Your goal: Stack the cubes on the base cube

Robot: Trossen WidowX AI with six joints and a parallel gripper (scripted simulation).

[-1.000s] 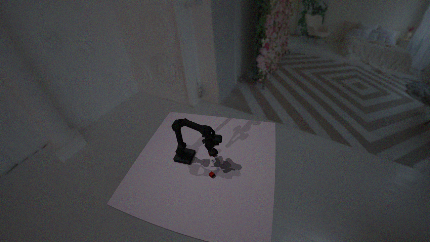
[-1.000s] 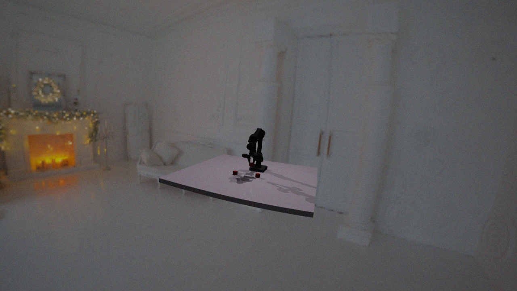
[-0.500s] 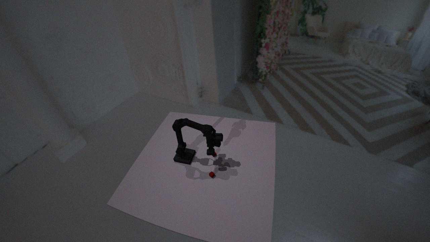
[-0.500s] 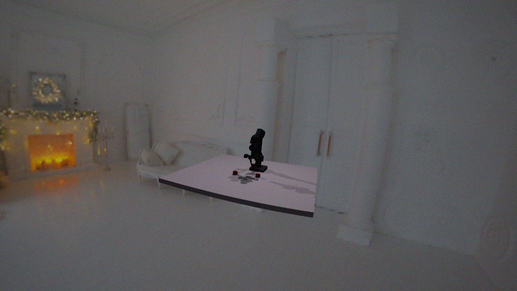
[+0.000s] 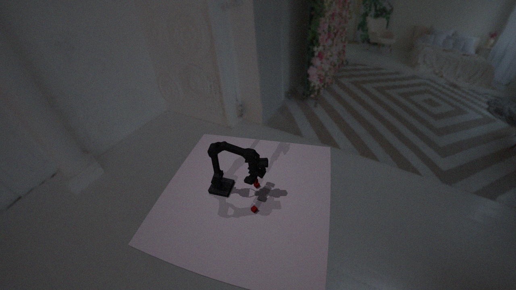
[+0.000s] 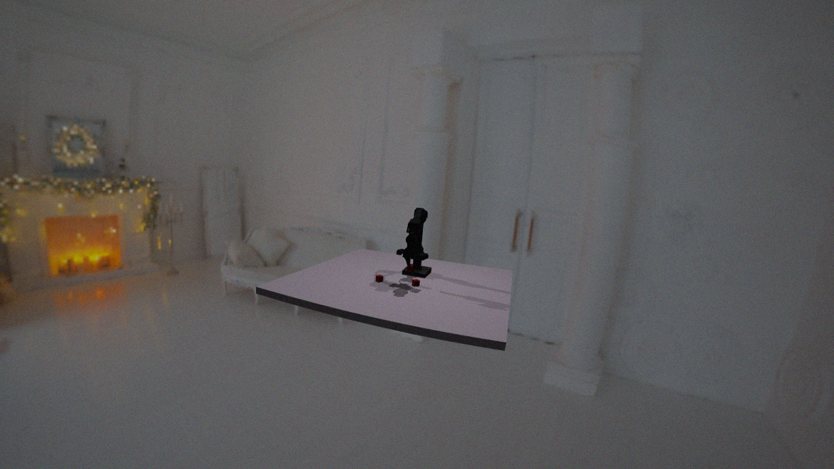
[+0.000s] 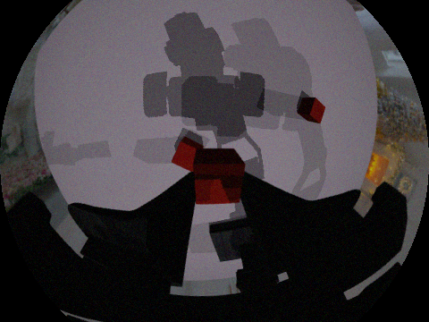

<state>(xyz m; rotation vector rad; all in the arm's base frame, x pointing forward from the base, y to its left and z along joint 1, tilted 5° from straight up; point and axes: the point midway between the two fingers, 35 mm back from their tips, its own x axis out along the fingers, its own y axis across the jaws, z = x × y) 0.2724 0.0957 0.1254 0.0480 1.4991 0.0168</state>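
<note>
Now: the red cube 70 mm ahead of my gripper tip, 170 mm to the right of it and 90 mm below it.
</note>
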